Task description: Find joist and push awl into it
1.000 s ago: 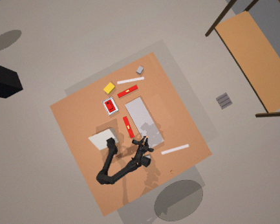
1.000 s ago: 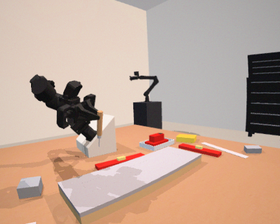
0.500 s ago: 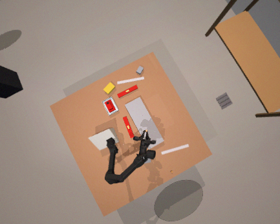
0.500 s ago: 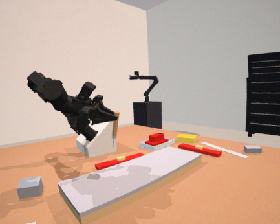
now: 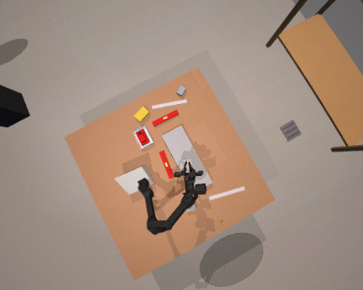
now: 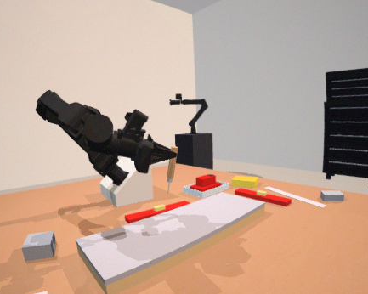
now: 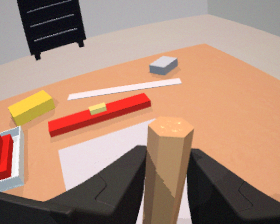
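Now: gripper tip 50 mm above the awl, 10 mm to the left of it and 10 mm past it. From my gripper tip the other things lie so: grey block (330 mm to the right, 200 mm below, 130 mm behind); white tray (330 mm to the left, 230 mm behind, 210 mm below); red stud finder (350 mm to the left, 230 mm behind, 170 mm below).
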